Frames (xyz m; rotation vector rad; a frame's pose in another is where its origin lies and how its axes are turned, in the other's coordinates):
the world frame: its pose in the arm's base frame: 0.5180 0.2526 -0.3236 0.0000 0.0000 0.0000
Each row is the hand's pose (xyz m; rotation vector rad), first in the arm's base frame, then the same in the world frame.
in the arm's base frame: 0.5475 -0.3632 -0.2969 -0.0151 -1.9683 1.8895
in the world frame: 0.0295 -0.6158 0.0267 -0.0151 -1.9683 1.8895
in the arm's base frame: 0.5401 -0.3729 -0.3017 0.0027 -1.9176 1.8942
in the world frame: 0.0221 -0.6255 0.0219 0.0027 -1.9176 1.8942
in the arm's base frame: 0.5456 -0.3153 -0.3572 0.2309 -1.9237 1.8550
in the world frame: 0.0276 -0.5679 -0.0336 0.2309 -1.9237 1.8550
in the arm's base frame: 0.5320 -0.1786 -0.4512 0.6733 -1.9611 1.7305
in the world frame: 0.0140 -0.4312 -0.1276 0.6733 -1.9611 1.7305
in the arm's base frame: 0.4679 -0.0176 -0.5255 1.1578 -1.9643 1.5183
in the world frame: -0.0501 -0.2702 -0.2019 1.1578 -1.9643 1.5183
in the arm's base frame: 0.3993 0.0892 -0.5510 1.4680 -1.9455 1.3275
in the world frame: -0.1187 -0.1634 -0.2274 1.4680 -1.9455 1.3275
